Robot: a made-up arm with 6 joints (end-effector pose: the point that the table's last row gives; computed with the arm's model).
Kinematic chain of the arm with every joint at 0, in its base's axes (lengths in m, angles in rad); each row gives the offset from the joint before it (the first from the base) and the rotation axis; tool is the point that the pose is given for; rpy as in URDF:
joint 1: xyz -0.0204 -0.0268 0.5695 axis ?
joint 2: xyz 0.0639 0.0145 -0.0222 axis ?
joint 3: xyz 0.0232 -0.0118 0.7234 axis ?
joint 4: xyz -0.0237 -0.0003 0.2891 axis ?
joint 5: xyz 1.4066 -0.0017 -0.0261 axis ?
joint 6: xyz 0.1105 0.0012 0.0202 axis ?
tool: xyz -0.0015 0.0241 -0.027 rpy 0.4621 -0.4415 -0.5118
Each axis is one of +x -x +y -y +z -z.
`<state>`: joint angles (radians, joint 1 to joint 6).
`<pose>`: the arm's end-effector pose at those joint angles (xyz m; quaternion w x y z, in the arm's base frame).
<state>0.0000 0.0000 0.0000 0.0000 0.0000 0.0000</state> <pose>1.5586 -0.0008 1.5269 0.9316 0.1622 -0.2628 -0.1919</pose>
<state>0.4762 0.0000 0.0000 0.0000 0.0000 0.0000</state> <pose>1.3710 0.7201 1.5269 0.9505 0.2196 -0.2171 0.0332</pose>
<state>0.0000 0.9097 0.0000 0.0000 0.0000 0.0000</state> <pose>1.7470 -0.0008 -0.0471 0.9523 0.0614 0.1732 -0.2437</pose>
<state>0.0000 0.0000 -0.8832 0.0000 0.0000 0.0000</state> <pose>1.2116 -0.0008 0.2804 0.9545 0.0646 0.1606 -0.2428</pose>
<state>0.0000 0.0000 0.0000 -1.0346 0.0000 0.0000</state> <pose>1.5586 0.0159 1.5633 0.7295 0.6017 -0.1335 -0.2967</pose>
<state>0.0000 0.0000 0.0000 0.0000 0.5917 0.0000</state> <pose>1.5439 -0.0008 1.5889 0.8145 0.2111 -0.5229 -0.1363</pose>
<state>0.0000 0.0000 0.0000 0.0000 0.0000 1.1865</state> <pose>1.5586 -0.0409 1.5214 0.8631 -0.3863 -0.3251 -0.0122</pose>
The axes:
joint 1: +z
joint 2: +y
joint 3: -y
joint 4: -x
joint 5: -y
joint 6: -x

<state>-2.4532 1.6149 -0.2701 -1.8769 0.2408 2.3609</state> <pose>-0.4595 -0.3787 -0.9951 0.2085 0.4855 0.4351 -0.7290</pose>
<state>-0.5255 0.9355 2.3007 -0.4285 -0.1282 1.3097</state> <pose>0.6168 -0.3909 2.4643 0.4863 -0.3773 -0.7250 -0.3090</pose>
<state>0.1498 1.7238 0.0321 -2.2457 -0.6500 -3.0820</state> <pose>0.8577 0.1648 -1.1107 0.9295 -0.0456 0.2298 0.2849</pose>
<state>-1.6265 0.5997 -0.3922 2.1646 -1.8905 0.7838</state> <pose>-0.2045 -1.5419 0.2126 0.0015 0.3099 -0.9506 0.0149</pose>
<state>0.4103 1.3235 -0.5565 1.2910 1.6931 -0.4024</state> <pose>0.5151 0.3039 -0.6836 0.7409 0.4627 0.2241 0.4321</pose>
